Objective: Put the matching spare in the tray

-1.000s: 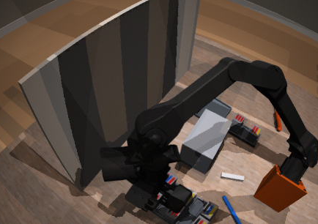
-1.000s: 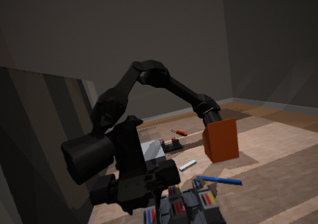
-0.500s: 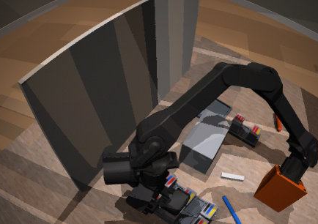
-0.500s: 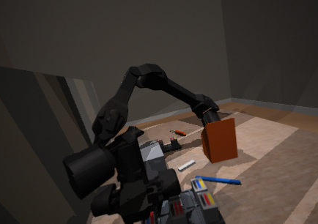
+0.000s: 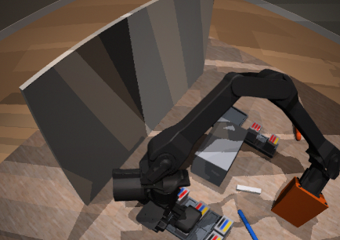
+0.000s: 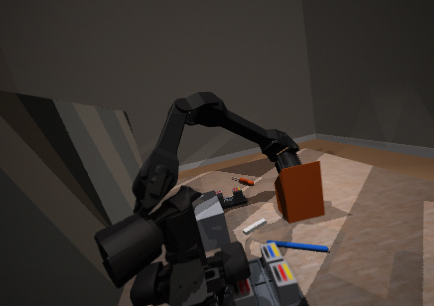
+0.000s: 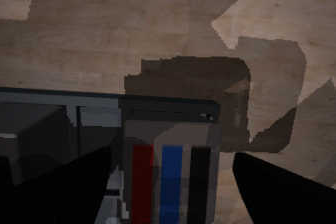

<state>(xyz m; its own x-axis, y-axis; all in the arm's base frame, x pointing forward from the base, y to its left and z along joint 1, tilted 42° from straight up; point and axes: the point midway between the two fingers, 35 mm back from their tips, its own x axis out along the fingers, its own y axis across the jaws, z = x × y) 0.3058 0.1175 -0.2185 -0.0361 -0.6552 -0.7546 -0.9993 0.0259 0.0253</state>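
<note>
Right now the grey spare is 2 cm above my gripper tip. From my gripper tip the other things lie so: blue pen: 23 cm behind, 10 cm to the right, 2 cm below; dark rack: 8 cm behind, 3 cm to the right, 2 cm below; dark panel: 21 cm ahead, 23 cm to the right, 20 cm above.
</note>
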